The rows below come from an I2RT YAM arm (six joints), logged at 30 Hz.
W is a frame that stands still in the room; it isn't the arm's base.
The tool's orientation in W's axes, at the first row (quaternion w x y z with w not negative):
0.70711 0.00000 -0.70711 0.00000
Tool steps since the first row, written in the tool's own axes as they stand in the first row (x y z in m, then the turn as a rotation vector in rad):
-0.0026 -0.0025 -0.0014 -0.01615 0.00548 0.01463
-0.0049 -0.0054 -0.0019 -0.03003 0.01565 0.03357
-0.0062 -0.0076 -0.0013 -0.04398 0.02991 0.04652
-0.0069 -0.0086 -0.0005 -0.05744 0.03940 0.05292
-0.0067 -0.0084 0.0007 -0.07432 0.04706 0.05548
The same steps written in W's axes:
0.0014 -0.0025 -0.0026 -0.01463 0.00548 -0.01615
0.0019 -0.0054 -0.0049 -0.03357 0.01565 -0.03003
0.0013 -0.0076 -0.0062 -0.04652 0.02991 -0.04398
0.0005 -0.0086 -0.0069 -0.05292 0.03940 -0.05744
-0.0007 -0.0084 -0.0067 -0.05548 0.04706 -0.07432

